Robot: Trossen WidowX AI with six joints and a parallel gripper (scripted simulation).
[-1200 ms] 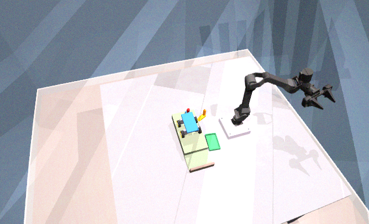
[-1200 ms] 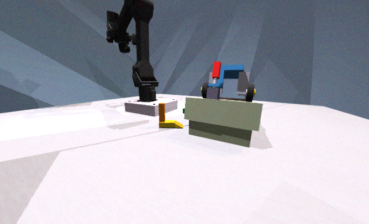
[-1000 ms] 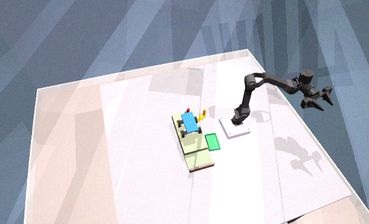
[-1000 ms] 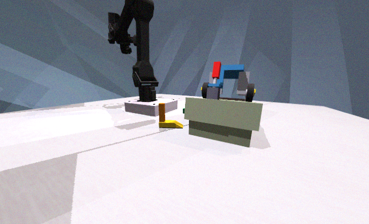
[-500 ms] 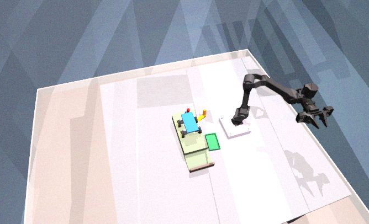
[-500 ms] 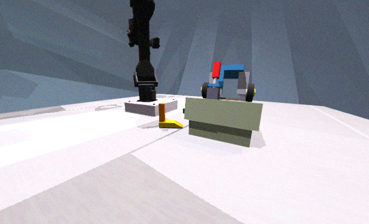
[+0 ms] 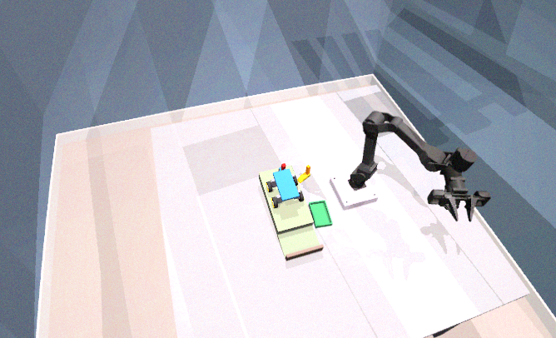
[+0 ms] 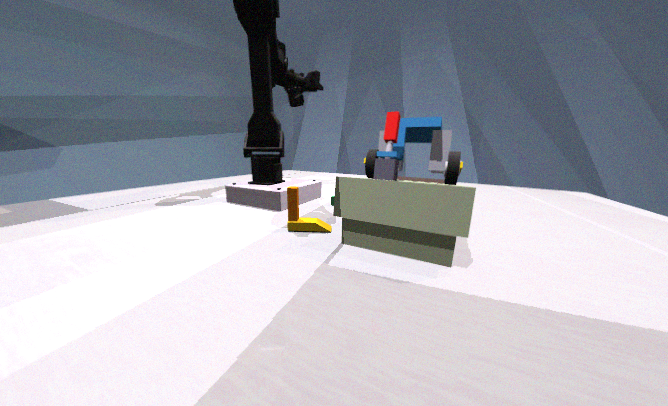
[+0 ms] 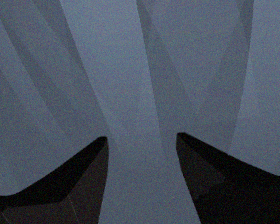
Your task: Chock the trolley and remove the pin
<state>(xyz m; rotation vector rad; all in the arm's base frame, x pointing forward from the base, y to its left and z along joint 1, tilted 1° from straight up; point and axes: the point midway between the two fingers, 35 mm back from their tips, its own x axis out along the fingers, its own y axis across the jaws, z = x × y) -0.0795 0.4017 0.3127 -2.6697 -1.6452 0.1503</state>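
The red-headed stop pin is 37 cm ahead of my gripper tip, 56 cm to the right of it and 23 cm below it. Also, from my gripper tip: blue trolley (40 cm ahead, 48 cm to the right, 24 cm below); then green tray (28 cm ahead, 37 cm to the right, 36 cm below); then brown lip (42 cm ahead, 22 cm to the right, 33 cm below).
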